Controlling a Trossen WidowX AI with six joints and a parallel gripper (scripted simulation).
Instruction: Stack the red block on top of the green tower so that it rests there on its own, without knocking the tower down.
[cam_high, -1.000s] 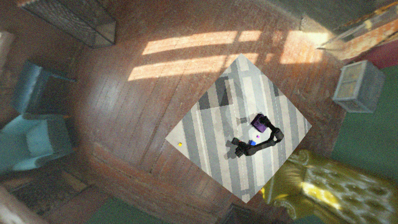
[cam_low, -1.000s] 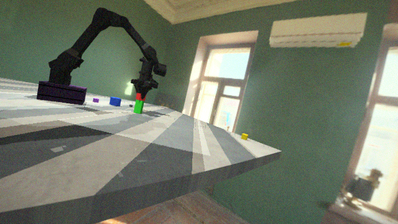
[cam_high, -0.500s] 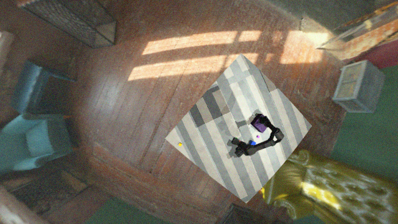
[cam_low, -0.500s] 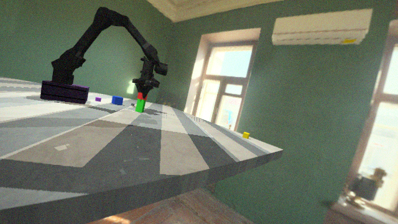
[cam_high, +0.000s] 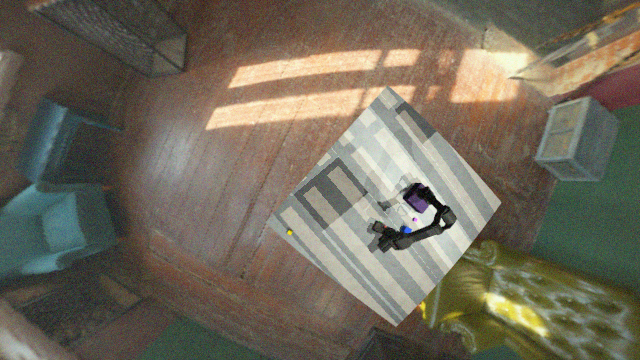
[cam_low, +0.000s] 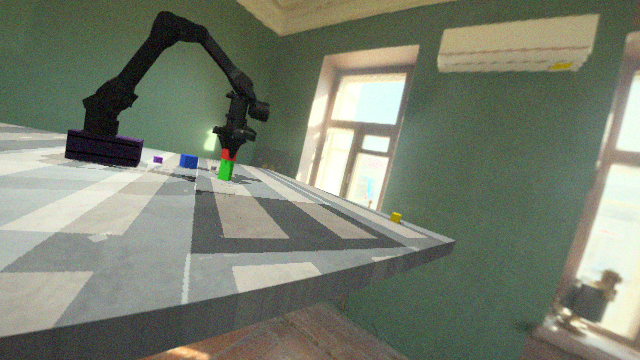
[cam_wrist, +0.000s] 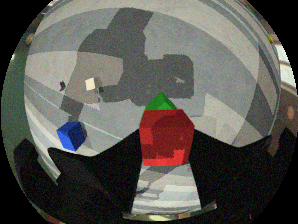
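Right now my gripper tip is 1 cm below the red block. From my gripper tip the other things lie so: blue block: 18 cm to the left, 9 cm behind, 5 cm below; small yellow block: 44 cm to the right, 42 cm ahead, 7 cm below.
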